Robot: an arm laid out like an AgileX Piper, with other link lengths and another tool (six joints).
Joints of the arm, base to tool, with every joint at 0 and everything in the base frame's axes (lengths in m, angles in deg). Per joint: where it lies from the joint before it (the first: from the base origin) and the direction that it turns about. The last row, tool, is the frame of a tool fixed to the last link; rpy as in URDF.
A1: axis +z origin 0 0 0.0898
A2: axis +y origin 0 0 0
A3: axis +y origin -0.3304 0 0.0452
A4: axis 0.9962 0 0.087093 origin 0.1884 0 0.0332
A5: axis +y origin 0 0 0
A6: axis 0.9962 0 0.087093 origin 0.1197 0 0.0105
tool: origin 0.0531 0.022 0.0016 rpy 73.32 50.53 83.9
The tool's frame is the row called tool.
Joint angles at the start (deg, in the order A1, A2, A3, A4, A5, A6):
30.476, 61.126, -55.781, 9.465, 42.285, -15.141
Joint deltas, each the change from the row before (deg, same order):
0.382, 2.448, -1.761, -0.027, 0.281, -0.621
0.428, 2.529, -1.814, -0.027, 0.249, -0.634
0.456, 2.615, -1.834, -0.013, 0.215, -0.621
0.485, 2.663, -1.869, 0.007, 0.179, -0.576
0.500, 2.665, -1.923, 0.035, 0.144, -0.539
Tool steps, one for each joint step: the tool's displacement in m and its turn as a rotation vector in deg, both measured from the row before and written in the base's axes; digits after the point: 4 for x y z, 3 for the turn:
0.0089, 0.0068, 0.0003, -0.869, 0.525, 0.847
0.0092, 0.0073, -0.0002, -0.872, 0.514, 0.905
0.0095, 0.0079, -0.0009, -0.867, 0.552, 0.926
0.0096, 0.0084, -0.0015, -0.812, 0.561, 0.923
0.0097, 0.0088, -0.0018, -0.722, 0.517, 0.910

